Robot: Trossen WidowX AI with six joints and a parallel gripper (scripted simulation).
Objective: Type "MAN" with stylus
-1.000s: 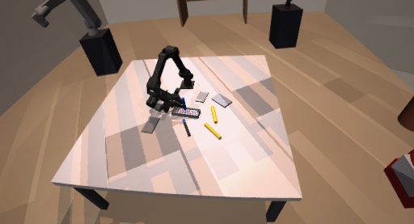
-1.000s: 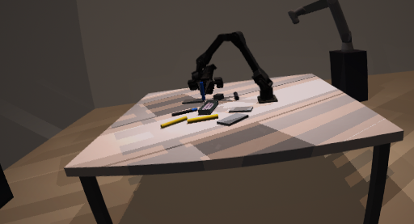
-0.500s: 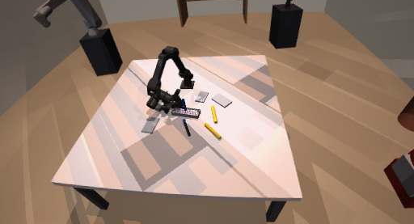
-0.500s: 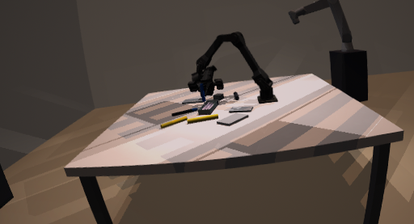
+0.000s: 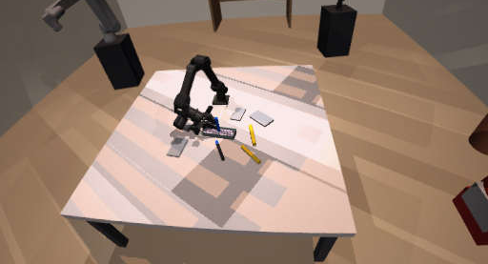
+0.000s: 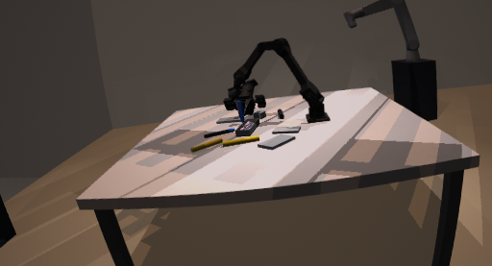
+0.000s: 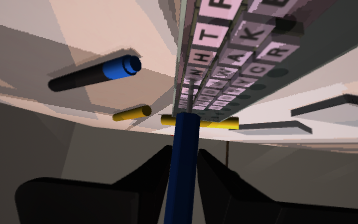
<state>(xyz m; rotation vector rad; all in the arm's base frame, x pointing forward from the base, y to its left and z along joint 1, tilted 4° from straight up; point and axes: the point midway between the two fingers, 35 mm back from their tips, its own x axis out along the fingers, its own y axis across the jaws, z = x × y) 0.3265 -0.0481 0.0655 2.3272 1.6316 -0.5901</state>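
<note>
Now: gripper tip 80 mm short of the blue-tipped pen, 10 mm to the left of it and 60 mm above it. Round my gripper tip: cube: 100 mm behind, 190 mm to the right, 50 mm below; then blue stylus: 10 mm below; then grey slab: 170 mm behind, 110 mm to the left, 60 mm below.
</note>
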